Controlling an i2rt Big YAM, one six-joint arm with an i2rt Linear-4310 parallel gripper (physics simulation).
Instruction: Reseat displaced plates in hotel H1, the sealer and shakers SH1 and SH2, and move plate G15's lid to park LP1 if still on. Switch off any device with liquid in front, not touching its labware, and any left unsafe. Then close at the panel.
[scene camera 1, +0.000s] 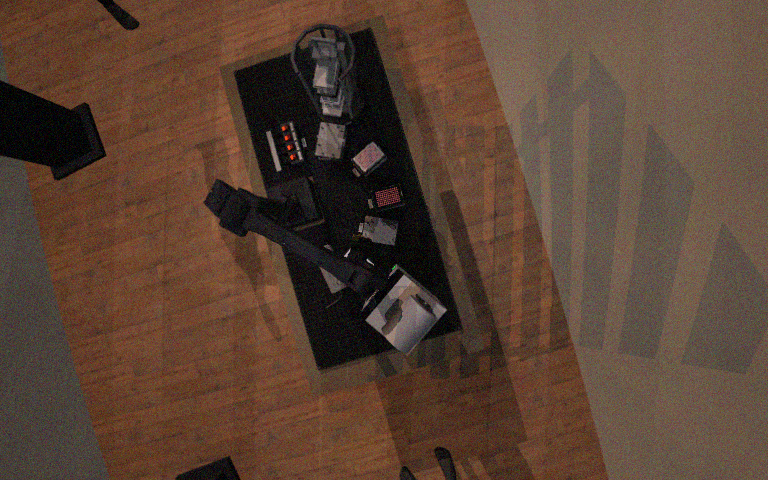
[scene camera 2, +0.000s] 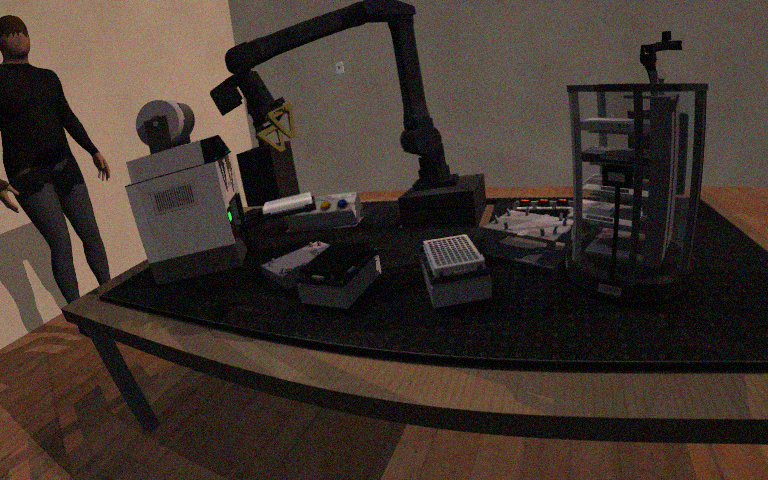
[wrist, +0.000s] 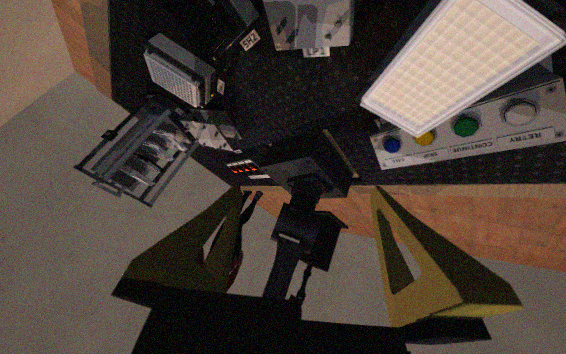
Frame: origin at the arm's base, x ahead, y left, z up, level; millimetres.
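Seen in the pictures: gripper, fingertip midpoint: (scene camera 1: 357, 246) (scene camera 2: 287, 144) (wrist: 303, 190); arm's base, origin of the base link: (scene camera 1: 291, 208) (scene camera 2: 436, 184) (wrist: 309, 183).
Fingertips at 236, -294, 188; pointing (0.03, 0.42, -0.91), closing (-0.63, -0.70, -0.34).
Note:
Offsets run from my fingertips to a thing's top centre, as dx, dy, dz. "spot": to the spot under its first point.
My gripper (scene camera 2: 274, 127) (wrist: 303, 190) is open and empty, high above the bench near the sealer @(+68, -297, +188) (scene camera 1: 404, 311) (scene camera 2: 186, 209), whose green light is lit. A pale plate @(-49, -62, -148) (scene camera 2: 287, 203) (wrist: 465, 65) is at the sealer's front, partly over the button panel @(-192, -39, -184) (scene camera 2: 334, 216) (wrist: 520, 114). Shaker SH1 @(spot: +261, +389, -238) (scene camera 2: 458, 289) bears a white plate @(+191, +374, -199) (scene camera 2: 453, 253) (wrist: 172, 82). SH2 @(spot: +276, +194, -221) (scene camera 2: 339, 288) bears a dark plate @(+198, +163, -199) (scene camera 1: 387, 196) (scene camera 2: 339, 260). Park LP1 @(+102, +35, -234) (scene camera 1: 379, 230) (wrist: 310, 25) lies beside SH2. Hotel H1 @(spot: +201, +592, -95) (scene camera 2: 576, 186) holds several plates. Their exact seating, G15's lid and any liquid cannot be made out.
A strip of red-lit switches @(spot: -133, +624, -217) (scene camera 1: 287, 138) (scene camera 2: 543, 202) (wrist: 242, 168) lies near the bench's back edge. A pegged grey stand (scene camera 1: 330, 140) (scene camera 2: 526, 223) is beside the hotel. The arm's base (scene camera 2: 441, 200) is at the back edge. A person (scene camera 2: 42, 124) stands beyond the sealer.

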